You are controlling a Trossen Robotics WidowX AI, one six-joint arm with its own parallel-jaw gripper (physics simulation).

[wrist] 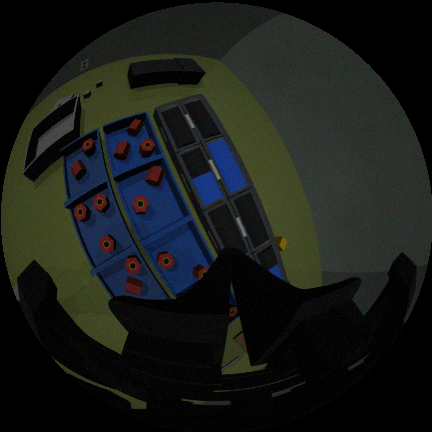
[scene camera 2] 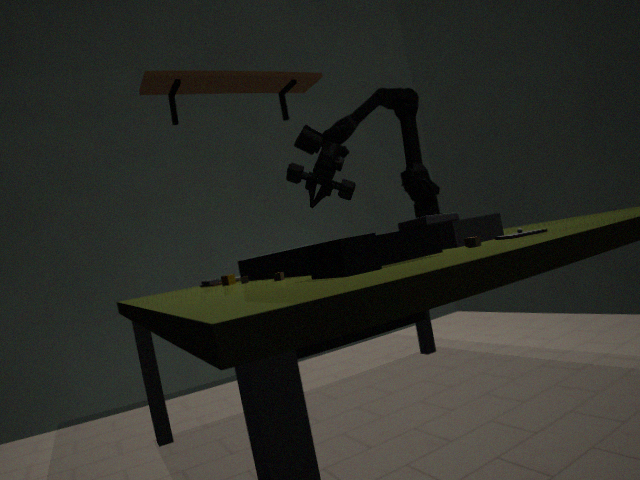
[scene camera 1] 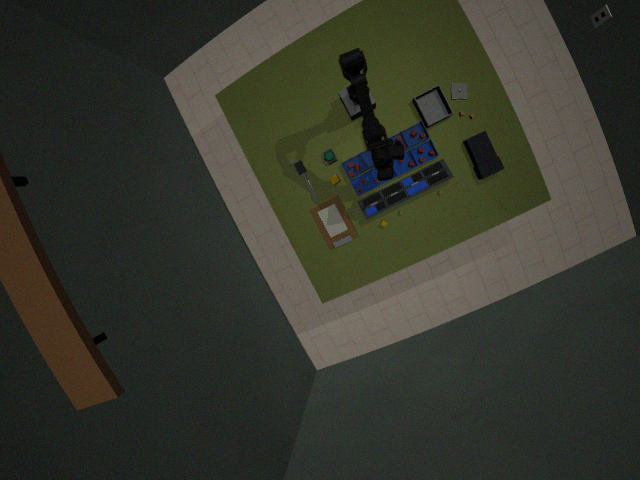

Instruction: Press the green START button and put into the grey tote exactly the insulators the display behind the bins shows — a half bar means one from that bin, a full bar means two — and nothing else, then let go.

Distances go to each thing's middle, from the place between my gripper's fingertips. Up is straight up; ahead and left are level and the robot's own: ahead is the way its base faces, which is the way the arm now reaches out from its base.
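Labels:
The black box (scene camera 2: 350,256) is 5 cm ahead of my gripper, 45 cm to the left of it and 13 cm below it. As for the grey tote (scene camera 2: 452,234), I find it 23 cm behind my gripper, 14 cm below it and 28 cm to the left of it. And there is the dark display panel (scene camera 2: 294,263): my gripper is 10 cm short of it, 4 cm to the right of it and 13 cm above it.

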